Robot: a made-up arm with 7 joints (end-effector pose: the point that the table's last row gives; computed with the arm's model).
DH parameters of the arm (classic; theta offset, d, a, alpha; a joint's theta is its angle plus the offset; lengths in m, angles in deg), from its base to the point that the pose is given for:
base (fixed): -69.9 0 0.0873 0
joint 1: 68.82 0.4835 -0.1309 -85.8
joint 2: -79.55 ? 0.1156 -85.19
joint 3: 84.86 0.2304 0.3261 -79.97
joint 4: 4.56 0.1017 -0.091 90
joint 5: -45.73 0 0.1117 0
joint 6: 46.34 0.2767 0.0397 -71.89
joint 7: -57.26 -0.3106 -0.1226 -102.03
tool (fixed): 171.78 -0.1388 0 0
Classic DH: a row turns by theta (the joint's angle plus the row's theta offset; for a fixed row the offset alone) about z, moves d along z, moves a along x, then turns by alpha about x.
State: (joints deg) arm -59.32 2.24 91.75 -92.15 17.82 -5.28 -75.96
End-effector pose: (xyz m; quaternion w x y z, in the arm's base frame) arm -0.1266 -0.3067 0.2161 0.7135 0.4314 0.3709 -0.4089
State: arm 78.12 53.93 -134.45 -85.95 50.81 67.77 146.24
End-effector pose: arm 0.3701 0.3479 0.1444 0.1169 0.8783 -0.0931 -0.4542
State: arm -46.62 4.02 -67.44 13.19 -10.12 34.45 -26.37
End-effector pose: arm 0.2236 -0.2450 0.9102 0.2612 -0.2579 -0.2594 0.8933
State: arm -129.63 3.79 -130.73 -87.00 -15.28 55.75 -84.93
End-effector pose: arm 0.0572 -0.4214 0.6574 0.4080 0.4147 -0.8128 0.0294
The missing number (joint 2, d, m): -0.11
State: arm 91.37 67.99 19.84 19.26 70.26 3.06 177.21
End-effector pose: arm 0.7124 -0.4476 -0.0243 0.6763 -0.5789 0.4412 0.1136
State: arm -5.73 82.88 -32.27 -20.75 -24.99 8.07 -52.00
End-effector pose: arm 0.2435 -0.1967 0.2693 0.1255 -0.7454 0.3998 -0.5185
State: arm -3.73 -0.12 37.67 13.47 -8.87 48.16 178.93
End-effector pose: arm 0.1800 -0.7890 0.1741 0.8412 0.0293 0.3284 -0.4285
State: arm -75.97 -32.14 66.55 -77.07 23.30 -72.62 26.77
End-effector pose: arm -0.1122 0.0365 0.5808 0.1315 0.8427 0.3230 -0.4102
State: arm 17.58 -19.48 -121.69 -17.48 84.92 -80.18 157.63
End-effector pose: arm 0.2225 0.2992 0.9802 0.1242 0.8933 0.4317 -0.0161
